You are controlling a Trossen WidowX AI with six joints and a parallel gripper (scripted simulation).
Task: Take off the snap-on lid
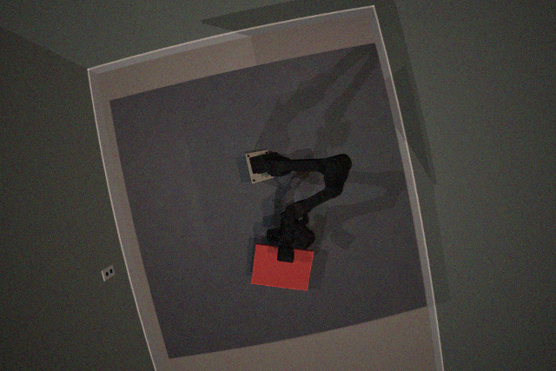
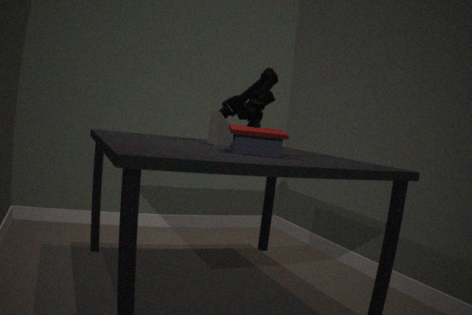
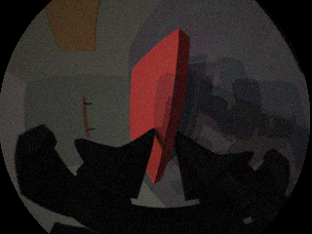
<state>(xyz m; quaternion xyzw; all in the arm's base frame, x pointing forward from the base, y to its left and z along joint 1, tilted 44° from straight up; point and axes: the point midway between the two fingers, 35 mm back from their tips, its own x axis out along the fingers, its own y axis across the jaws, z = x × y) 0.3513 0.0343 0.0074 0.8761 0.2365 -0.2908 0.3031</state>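
Right now my gripper tip is 7 cm short of the lid and 3 cm to the left of it. Round my gripper tip: grey-blue storage box 7 cm ahead, 3 cm to the right, 6 cm below.
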